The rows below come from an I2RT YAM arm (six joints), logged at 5 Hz.
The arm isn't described. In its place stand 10 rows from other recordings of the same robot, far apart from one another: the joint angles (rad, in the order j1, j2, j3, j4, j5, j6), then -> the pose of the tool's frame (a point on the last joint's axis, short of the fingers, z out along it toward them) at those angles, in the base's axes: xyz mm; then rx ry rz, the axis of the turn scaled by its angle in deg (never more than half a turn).
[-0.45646, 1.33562, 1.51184, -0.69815, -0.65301, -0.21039] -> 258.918 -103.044 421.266 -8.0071 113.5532 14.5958
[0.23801, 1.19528, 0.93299, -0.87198, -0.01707, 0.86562] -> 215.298 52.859 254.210 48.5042 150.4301 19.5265
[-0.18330, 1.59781, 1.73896, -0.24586, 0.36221, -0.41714] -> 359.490 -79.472 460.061 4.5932 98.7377 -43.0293
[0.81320, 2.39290, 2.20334, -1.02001, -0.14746, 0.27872] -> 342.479 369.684 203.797 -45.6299 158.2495 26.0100
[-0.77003, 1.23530, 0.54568, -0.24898, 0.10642, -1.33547] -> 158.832 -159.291 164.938 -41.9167 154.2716 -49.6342
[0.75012, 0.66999, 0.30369, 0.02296, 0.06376, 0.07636] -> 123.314 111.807 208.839 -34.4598 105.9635 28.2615
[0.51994, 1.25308, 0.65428, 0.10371, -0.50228, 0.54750] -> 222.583 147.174 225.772 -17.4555 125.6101 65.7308
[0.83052, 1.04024, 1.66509, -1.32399, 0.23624, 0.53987] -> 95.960 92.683 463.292 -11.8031 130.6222 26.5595
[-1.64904, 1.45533, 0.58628, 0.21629, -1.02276, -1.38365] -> 9.417 -268.647 171.155 -15.7295 113.3817 -51.0654
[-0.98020, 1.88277, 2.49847, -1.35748, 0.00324, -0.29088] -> 193.241 -288.446 481.189 46.5914 129.4949 -36.1248
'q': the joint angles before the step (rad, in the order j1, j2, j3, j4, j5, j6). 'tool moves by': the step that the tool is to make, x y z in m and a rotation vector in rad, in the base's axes. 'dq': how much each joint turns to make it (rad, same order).
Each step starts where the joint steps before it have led.
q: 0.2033 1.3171 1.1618 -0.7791 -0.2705 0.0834
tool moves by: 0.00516 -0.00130 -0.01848 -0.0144 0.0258 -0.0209
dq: -0.0065 0.0238 -0.0485 0.0458 0.0157 0.0067
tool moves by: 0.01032 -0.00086 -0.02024 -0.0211 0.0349 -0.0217
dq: -0.0077 0.0532 -0.0288 0.0447 0.0194 0.0039
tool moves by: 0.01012 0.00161 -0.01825 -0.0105 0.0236 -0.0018
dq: -0.0004 0.0560 -0.0195 0.0498 0.0057 -0.0020
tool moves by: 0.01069 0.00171 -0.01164 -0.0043 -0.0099 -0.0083
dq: 0.0000 0.0464 -0.0072 0.0634 0.0095 0.0040
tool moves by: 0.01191 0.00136 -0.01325 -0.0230 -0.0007 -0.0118
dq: 0.0000 0.0582 0.0031 0.0511 0.0255 -0.0020
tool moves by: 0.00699 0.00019 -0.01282 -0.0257 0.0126 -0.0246
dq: 0.0000 0.0439 -0.0044 0.0327 0.0323 0.0093
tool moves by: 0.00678 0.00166 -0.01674 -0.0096 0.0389 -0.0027
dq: 0.0015 0.0585 0.0011 0.0179 0.0039 0.0026
